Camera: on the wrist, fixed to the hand. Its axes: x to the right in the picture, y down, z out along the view.
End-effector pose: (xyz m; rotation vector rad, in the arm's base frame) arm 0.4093 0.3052 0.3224 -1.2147 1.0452 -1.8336
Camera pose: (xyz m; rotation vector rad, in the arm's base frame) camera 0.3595 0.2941 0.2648 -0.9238 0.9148 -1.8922
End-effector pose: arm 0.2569 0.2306 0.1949 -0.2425 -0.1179 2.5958
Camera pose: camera 0.2399 0.1911 0.1311 -0.3114 0.2266 2.6650
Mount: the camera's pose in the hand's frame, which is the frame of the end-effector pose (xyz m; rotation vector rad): 0.0036 0.0507 -0.0578 0.2229 0.1062 0.1048
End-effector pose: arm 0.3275 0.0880 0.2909 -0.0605 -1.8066 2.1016
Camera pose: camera 0.3271 0.1382 0.2325 -0.2085 -1.5298 2.3127
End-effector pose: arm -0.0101 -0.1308 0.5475 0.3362 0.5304 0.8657
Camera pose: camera -0.0728 -0.0932 0.5235 0.5271 0.7154 0.9313
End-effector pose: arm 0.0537 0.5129 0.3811 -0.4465 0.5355 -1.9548
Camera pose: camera 0.0594 0.5001 0.3054 -0.1715 0.3937 -1.9178
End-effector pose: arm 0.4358 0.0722 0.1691 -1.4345 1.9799 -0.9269
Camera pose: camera 0.3615 0.0921 0.1661 -1.1694 1.9361 -1.1566
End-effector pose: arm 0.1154 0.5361 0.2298 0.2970 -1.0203 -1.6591
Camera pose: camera 0.1857 0.5051 0.2342 0.4661 -1.1227 -1.4225
